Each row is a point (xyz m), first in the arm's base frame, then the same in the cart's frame.
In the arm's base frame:
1: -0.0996 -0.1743 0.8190
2: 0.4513 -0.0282 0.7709
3: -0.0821 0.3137 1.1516
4: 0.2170 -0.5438 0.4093
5: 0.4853 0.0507 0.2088
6: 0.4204 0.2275 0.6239
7: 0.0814 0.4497 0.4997
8: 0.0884 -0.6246 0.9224
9: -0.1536 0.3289 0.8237
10: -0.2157 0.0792 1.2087
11: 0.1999 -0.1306 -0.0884
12: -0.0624 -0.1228 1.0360
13: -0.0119 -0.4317 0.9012
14: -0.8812 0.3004 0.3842
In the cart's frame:
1: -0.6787 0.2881 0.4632
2: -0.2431 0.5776 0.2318
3: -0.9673 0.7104 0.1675
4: -0.1161 0.0119 0.5714
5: -0.0069 0.1678 -0.0838
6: -0.2943 0.5204 -0.0546
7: -0.6038 0.3126 -0.2564
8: -0.4110 0.3330 0.8817
9: -0.8963 0.4150 0.0242
10: -1.0247 0.6169 0.4207
11: -0.0628 -0.2723 -0.0075
12: -0.7551 0.4969 0.5046
13: -0.5520 0.3221 0.7152
14: -1.3177 -0.3216 -0.0320

